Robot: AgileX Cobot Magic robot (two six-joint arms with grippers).
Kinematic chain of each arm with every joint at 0, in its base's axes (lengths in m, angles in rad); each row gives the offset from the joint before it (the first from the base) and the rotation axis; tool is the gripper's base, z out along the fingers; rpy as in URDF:
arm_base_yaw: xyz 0 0 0.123 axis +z
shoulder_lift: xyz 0 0 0 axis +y
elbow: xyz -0.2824 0 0.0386 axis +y
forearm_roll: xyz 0.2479 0 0.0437 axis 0.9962 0 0.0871
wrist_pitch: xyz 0 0 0 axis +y
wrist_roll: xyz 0.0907 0 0.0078 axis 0.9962 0 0.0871
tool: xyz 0 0 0 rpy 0 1.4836 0
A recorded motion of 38 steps. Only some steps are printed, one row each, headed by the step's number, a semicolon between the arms.
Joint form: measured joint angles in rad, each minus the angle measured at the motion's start. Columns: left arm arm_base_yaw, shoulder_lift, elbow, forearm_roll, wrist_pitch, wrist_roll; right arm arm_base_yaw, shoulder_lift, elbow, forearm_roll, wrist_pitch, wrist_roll.
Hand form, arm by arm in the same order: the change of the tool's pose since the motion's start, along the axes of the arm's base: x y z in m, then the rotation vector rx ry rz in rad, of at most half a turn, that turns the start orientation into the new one. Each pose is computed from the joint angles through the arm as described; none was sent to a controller.
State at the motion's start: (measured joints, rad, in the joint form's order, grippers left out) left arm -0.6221 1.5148 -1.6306 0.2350 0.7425 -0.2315; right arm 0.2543 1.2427 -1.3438 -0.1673 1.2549 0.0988
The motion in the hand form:
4: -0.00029 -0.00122 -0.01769 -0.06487 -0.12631 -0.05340; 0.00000 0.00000 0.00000 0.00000 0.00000 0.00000
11: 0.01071 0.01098 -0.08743 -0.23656 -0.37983 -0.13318; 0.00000 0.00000 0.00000 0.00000 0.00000 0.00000
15: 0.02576 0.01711 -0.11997 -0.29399 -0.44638 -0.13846; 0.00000 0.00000 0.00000 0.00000 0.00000 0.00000
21: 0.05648 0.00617 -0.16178 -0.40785 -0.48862 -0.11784; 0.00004 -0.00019 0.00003 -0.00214 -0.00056 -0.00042
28: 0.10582 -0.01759 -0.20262 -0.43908 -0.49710 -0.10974; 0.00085 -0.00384 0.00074 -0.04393 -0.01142 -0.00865
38: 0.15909 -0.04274 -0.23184 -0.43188 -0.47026 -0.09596; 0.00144 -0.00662 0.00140 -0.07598 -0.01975 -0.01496
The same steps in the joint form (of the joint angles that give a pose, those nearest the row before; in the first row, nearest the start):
4: 0.0091 -0.0448 0.1674 0.0109 -0.2710 0.0005; 0.0000 0.0000 0.0000 0.0000 0.0000 0.0000
11: 0.1016 -0.0489 0.5583 0.0222 -0.9847 -0.0013; 0.0000 0.0000 0.0000 0.0000 0.0000 0.0000
15: 0.1533 0.0292 0.6419 0.0239 -1.2392 -0.0013; 0.0000 0.0000 0.0000 0.0000 0.0000 0.0000
21: 0.1656 0.2185 0.6282 -0.0468 -1.5038 -0.0013; 0.0000 0.0000 0.0000 -0.0022 0.0000 0.0000
28: 0.1656 0.4665 0.4470 -0.0685 -1.5917 -0.0013; 0.0000 0.0000 0.0000 -0.0462 0.0000 0.0000
38: 0.1656 0.6900 0.1653 -0.0685 -1.5057 -0.0178; 0.0000 0.0000 0.0000 -0.0799 0.0000 0.0000

